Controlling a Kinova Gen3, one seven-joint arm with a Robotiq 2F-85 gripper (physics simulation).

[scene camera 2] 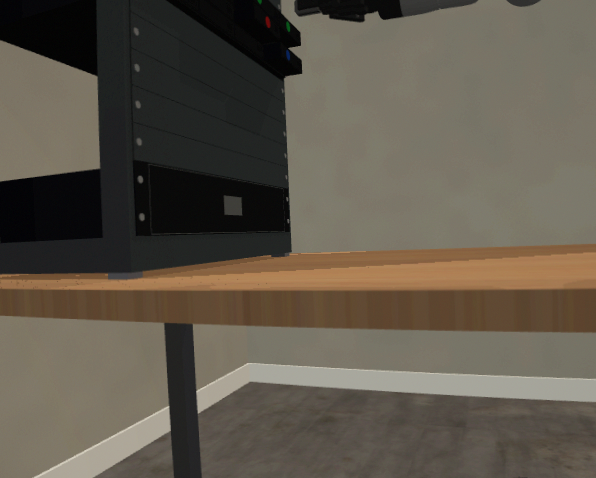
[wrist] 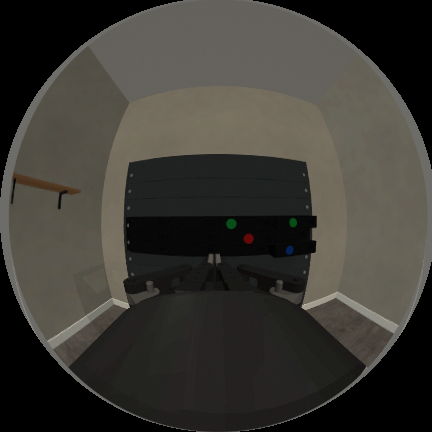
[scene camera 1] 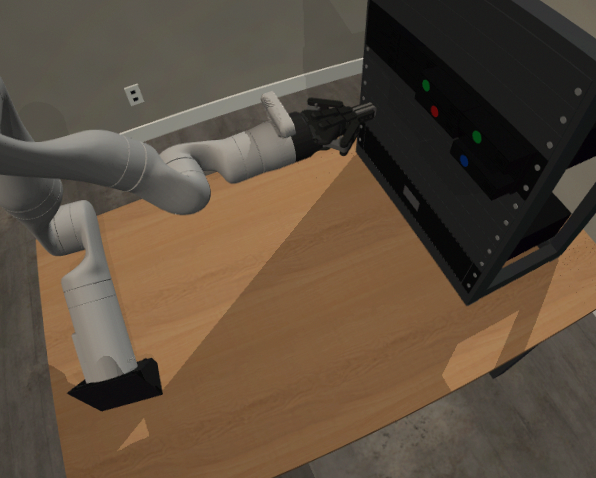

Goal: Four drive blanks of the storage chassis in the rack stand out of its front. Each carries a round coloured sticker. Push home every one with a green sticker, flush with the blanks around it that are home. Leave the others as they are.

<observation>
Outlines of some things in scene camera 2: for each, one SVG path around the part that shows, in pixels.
A rack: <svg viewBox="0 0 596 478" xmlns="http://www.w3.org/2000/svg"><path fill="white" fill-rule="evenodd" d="M0 0L1 41L98 76L100 169L0 182L0 274L108 273L108 280L129 280L143 278L143 271L266 255L271 255L271 257L290 256L289 252L292 252L284 78L286 78L285 76L302 74L302 60L288 49L301 46L301 35L281 13L281 0Z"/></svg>
</observation>
